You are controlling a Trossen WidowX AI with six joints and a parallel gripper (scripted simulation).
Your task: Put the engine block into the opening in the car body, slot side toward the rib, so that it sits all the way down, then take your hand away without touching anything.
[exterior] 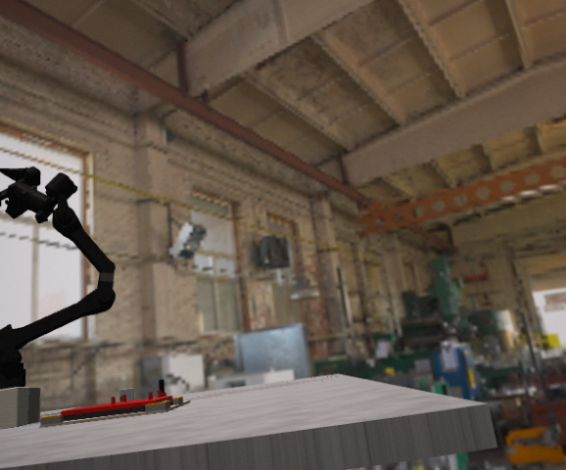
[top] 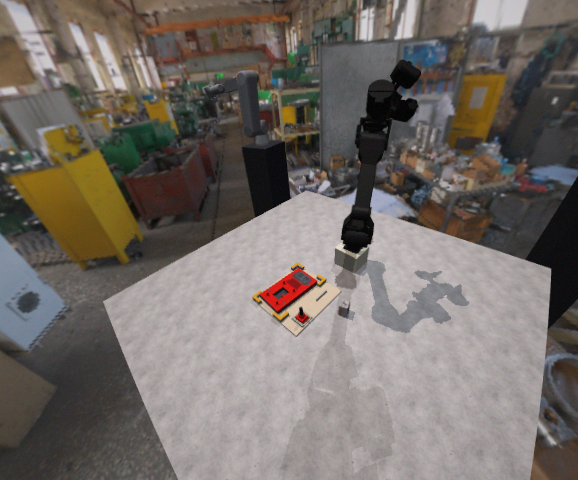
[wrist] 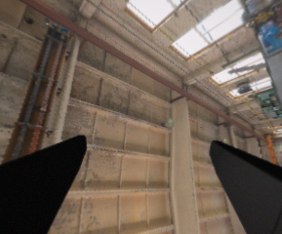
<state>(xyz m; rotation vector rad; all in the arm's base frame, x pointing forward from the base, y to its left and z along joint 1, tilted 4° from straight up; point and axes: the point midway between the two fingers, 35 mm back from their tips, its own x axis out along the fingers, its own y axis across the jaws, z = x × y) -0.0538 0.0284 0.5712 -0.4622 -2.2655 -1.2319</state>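
Now: the grey engine block 64 cm below my gripper tip, 35 cm ahead of it and 1 cm to the left of it. Round my gripper tip: beige base plate (66 cm below, 38 cm ahead, 18 cm to the right).
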